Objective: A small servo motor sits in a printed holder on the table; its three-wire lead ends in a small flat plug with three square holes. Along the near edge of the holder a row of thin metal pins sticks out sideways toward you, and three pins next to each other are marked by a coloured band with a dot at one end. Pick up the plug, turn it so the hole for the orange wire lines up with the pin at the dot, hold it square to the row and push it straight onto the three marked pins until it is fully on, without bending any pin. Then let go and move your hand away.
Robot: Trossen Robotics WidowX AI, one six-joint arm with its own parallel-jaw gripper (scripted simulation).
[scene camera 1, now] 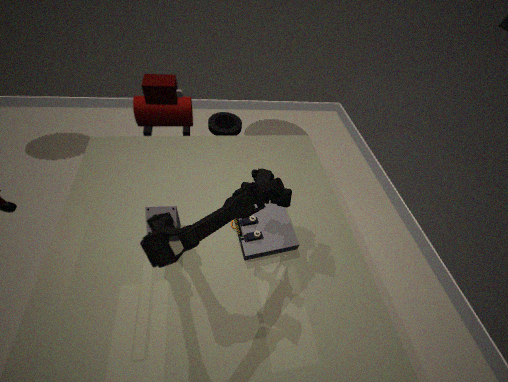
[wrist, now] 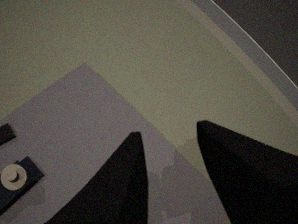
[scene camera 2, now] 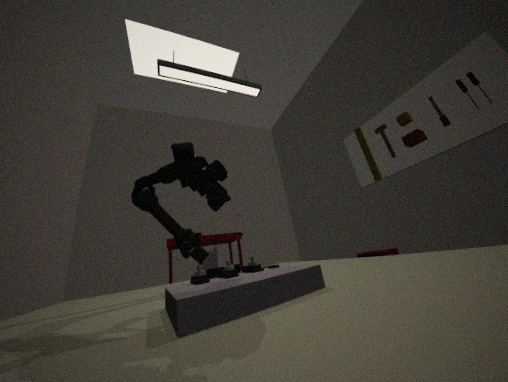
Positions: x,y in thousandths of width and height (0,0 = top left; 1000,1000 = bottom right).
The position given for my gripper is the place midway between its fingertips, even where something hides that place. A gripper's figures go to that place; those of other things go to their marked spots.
Labels:
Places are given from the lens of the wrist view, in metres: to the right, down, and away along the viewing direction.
my gripper (wrist: 569,609): 0.01, 0.01, 0.10
grey printed holder (wrist: 233,583): -0.10, 0.02, 0.29

